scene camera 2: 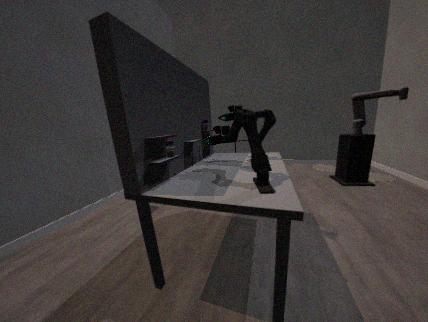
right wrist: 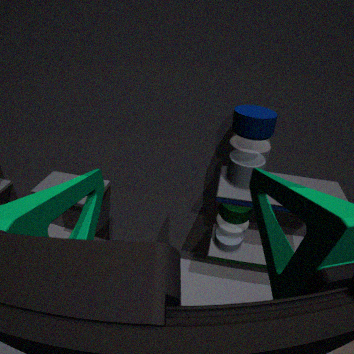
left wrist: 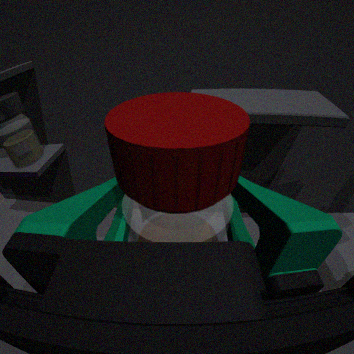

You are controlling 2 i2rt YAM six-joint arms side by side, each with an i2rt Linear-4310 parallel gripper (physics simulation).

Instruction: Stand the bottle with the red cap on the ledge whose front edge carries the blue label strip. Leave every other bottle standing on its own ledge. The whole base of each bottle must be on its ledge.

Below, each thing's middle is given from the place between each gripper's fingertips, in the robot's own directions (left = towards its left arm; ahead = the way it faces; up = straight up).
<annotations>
Now: right hand 35 cm to the right of the red-capped bottle (left wrist: pixel 177 156), 19 cm above it and 4 cm short of it.
I see my left gripper 30 mm past the red-capped bottle.
</annotations>
